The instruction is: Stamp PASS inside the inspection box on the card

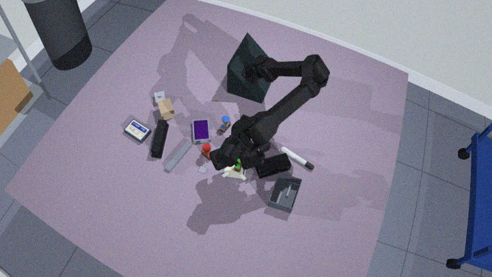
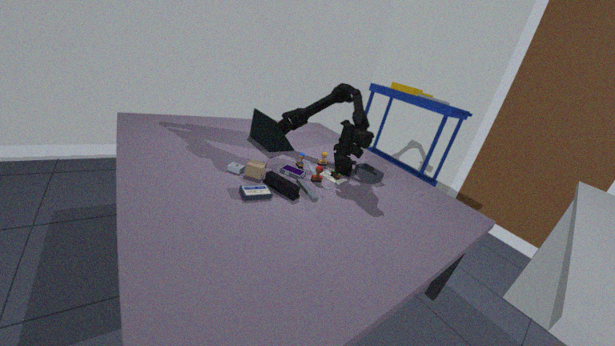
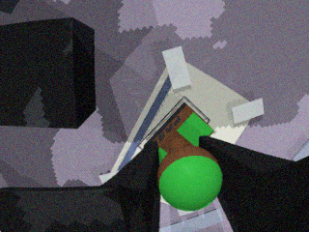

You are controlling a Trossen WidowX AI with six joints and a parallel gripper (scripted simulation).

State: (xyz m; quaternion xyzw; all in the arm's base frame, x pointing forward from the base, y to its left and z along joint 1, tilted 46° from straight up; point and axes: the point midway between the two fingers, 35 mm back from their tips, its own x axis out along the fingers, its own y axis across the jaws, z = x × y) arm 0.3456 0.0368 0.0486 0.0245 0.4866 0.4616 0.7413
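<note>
My gripper tip is right at the green-knobbed stamp. The rest, counted from my gripper tip: white card (30 mm below, 10 mm to the right, 10 mm behind); then yellow stamp (110 mm behind, 40 mm to the left); then red stamp (120 mm to the right, 10 mm behind).
</note>
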